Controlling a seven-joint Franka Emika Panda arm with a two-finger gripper.
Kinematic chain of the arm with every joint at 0, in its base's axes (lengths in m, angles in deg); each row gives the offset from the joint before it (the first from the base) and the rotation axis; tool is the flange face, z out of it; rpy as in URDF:
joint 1: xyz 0 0 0.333 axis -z
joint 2: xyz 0 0 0 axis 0.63 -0.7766 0
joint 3: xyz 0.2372 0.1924 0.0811 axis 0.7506 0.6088 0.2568
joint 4: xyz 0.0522 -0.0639 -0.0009 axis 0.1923 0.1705 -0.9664
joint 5: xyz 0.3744 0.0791 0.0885 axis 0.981 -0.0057 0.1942
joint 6: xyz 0 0 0 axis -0.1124 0.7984 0.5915
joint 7: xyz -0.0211 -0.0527 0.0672 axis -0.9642 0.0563 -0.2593
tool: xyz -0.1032 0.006 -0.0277 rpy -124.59 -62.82 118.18
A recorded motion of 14 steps. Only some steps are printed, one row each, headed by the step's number.
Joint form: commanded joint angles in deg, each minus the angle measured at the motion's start. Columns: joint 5, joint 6, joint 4, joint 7, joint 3, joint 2, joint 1.
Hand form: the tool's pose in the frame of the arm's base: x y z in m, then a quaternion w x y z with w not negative. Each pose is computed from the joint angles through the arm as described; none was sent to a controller.
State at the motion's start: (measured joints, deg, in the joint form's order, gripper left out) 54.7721 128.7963 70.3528 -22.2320 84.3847 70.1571 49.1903
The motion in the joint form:
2: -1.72 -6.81 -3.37 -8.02 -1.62 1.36 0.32
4: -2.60 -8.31 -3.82 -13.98 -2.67 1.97 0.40
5: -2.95 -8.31 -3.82 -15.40 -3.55 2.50 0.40
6: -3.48 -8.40 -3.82 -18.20 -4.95 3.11 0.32
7: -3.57 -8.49 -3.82 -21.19 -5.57 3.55 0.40
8: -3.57 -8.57 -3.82 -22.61 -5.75 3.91 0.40
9: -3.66 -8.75 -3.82 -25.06 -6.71 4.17 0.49
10: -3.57 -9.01 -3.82 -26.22 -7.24 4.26 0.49
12: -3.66 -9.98 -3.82 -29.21 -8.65 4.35 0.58
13: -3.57 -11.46 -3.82 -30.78 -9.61 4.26 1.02
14: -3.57 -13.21 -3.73 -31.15 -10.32 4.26 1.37
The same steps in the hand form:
2: 0.5661 -0.1820 0.5032 0.07294 0.92310 -0.36915 0.07937
4: 0.5589 -0.1935 0.5110 0.08560 0.93781 -0.32880 0.07130
5: 0.5541 -0.2019 0.5165 0.08955 0.93905 -0.32352 0.07424
6: 0.5471 -0.2146 0.5227 0.09628 0.94281 -0.31008 0.07546
7: 0.5428 -0.2210 0.5270 0.09913 0.94850 -0.29128 0.07531
8: 0.5408 -0.2224 0.5305 0.09988 0.95134 -0.28135 0.07633
9: 0.5354 -0.2321 0.5328 0.10278 0.95457 -0.26978 0.07388
10: 0.5326 -0.2368 0.5332 0.10300 0.95606 -0.26514 0.07097
12: 0.5243 -0.2504 0.5325 0.10571 0.95974 -0.25343 0.05920
13: 0.5159 -0.2626 0.5291 0.10504 0.96061 -0.25365 0.04306
14: 0.5078 -0.2713 0.5254 0.10341 0.95943 -0.26101 0.02595

